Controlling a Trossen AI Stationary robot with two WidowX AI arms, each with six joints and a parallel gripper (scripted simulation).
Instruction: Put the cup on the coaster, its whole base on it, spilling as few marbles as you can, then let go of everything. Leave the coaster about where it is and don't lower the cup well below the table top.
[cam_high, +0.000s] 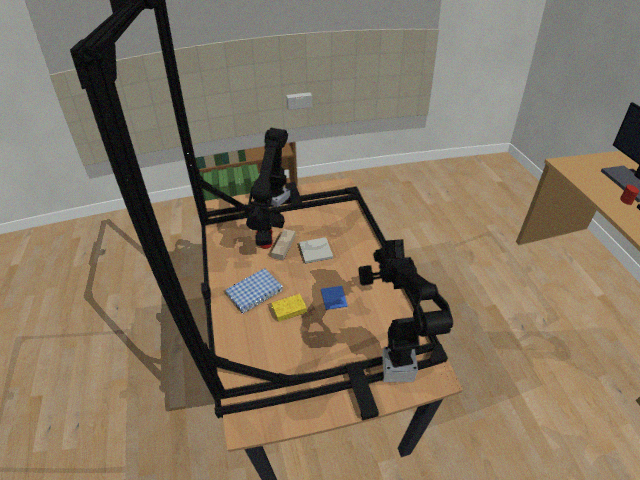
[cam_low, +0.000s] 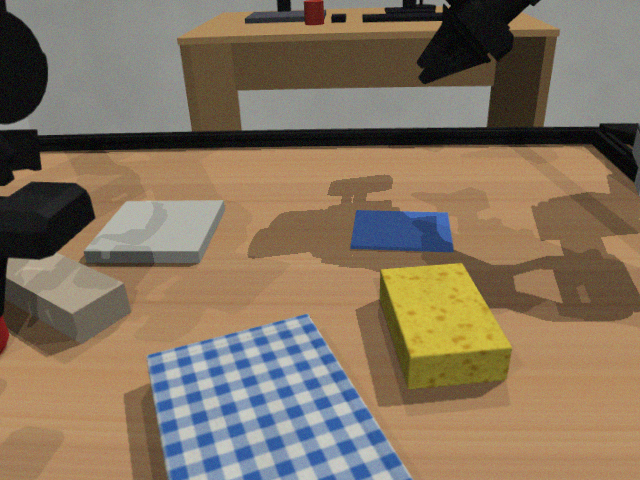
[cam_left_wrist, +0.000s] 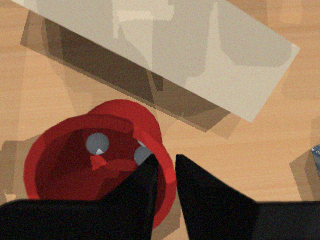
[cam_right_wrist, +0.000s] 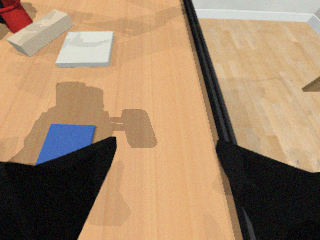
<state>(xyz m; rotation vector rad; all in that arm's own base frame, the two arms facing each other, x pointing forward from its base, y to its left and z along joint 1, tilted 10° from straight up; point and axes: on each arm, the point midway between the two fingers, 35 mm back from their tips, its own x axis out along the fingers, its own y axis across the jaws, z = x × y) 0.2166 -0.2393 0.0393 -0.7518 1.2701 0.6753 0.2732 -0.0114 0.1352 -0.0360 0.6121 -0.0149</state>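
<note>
My left gripper is now 4 cm above the red cup, 3 cm to the right of it and 1 cm short of it. The rest, counted from my left hand: beige block (7 cm ahead, 6 cm below, 2 cm to the right); then blue flat coaster (36 cm to the right, 13 cm ahead, 7 cm below); then grey-white slab (18 cm ahead, 11 cm to the right, 7 cm below).
</note>
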